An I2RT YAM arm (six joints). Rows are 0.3 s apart.
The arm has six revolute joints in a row. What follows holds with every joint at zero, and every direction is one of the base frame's.
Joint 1 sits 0.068 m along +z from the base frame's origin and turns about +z.
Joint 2 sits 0.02 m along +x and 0.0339 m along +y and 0.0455 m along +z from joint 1 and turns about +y.
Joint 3 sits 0.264 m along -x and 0.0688 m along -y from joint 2 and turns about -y.
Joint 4 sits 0.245 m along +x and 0.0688 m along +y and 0.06 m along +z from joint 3 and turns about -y.
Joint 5 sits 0.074 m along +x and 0.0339 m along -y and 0.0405 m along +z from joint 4 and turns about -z.
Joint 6 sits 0.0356 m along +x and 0.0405 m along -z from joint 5 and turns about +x.
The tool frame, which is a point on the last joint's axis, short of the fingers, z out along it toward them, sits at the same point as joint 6; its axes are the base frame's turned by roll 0, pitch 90 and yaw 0 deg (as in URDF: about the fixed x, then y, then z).
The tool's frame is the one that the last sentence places.
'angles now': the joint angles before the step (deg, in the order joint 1, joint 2, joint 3, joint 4, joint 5, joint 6). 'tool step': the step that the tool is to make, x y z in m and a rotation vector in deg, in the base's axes. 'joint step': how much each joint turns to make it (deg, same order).
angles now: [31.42 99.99 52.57 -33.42 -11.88 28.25]
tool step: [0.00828 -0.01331 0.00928 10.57 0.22 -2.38]
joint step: [-4.16 -2.54 -1.47 3.98 -9.48 0.16]
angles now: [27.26 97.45 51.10 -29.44 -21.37 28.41]
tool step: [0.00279 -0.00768 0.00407 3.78 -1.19 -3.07]
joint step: [-1.86 -1.76 -1.55 3.35 -2.42 2.11]
